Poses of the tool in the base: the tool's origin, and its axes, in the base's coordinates. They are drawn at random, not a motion.
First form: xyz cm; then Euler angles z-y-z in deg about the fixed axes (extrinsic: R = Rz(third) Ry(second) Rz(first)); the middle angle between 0 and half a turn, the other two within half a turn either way.
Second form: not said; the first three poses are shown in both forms.
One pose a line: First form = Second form
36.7 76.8 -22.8 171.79 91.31 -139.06 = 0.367 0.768 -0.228 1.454 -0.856 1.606
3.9 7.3 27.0 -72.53 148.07 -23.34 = 0.039 0.073 0.270 2.346 0.507 2.900
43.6 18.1 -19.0 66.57 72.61 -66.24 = 0.436 0.181 -0.190 -0.278 0.395 1.241
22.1 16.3 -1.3 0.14 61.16 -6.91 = 0.221 0.163 -0.013 -0.244 1.054 0.215
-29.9 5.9 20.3 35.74 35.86 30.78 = -0.299 0.059 0.203 1.258 0.527 -0.354
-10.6 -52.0 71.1 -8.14 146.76 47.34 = -0.106 -0.520 0.711 2.085 0.381 -2.692
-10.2 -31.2 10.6 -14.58 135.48 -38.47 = -0.102 -0.312 0.106 -2.557 0.581 2.593
